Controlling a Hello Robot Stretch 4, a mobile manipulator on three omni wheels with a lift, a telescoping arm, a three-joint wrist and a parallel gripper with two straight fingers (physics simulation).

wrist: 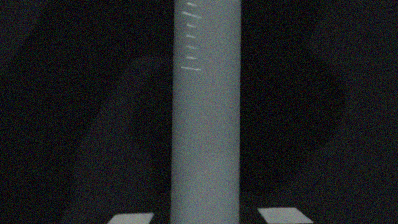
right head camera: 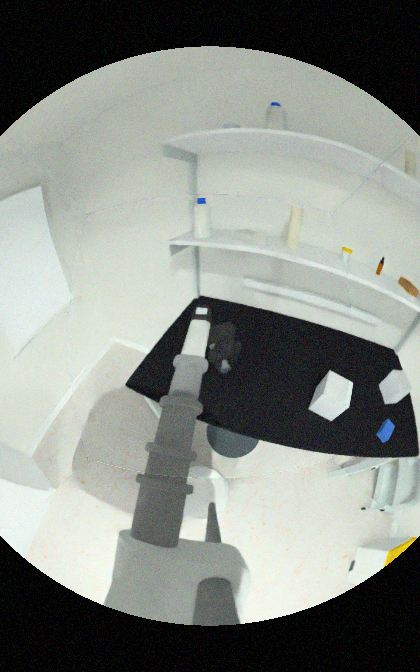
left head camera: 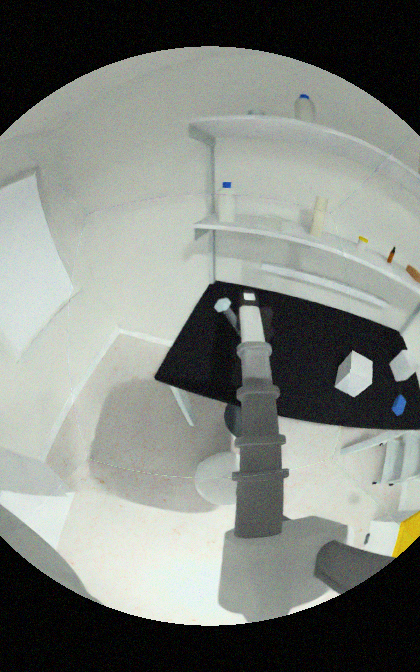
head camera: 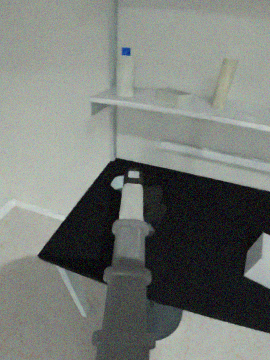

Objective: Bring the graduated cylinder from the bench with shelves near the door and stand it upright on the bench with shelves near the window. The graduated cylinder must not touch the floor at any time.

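Frame: origin at the robot's base, x ahead, y left, z up, level; metres.
Seen in the pictures: gripper, between the fingertips: (wrist: 203, 206).
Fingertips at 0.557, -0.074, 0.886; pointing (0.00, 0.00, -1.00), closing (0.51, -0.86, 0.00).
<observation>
A point is followed by its place in that frame, as x, y, z.
The graduated cylinder (wrist: 206, 110) @[0.615, -0.043, 0.935] is grey-blue and translucent, with white scale marks. It lies on its side on the black top of a bench with shelves (head camera: 200, 225) @[0.610, -0.320, 0.887] (left head camera: 300, 390) (right head camera: 280, 410). Its pale foot (head camera: 117, 182) @[0.811, 0.078, 0.943] (left head camera: 222, 304) shows left of the arm, and its other end (right head camera: 225, 366) shows right of the arm in the right head view. My gripper (wrist: 203, 206) @[0.557, -0.074, 0.886] is shut on the cylinder's shaft, which is centred between the pale-topped fingers. The contact itself is dark and hard to see. The arm and wrist hide the middle of the cylinder in the head views.
A blue-capped bottle (head camera: 127, 75) @[0.889, 0.050, 1.426] (left head camera: 226, 205) and a beige cylinder (head camera: 225, 84) @[0.823, -0.319, 1.437] (right head camera: 295, 227) stand on the lower shelf (head camera: 175, 111) @[0.761, -0.137, 1.335]. White boxes (left head camera: 354, 374) (right head camera: 331, 395) and a blue block (left head camera: 399, 405) (right head camera: 385, 430) are on the bench's right. A round dark seat (right head camera: 233, 441) is at its front edge.
</observation>
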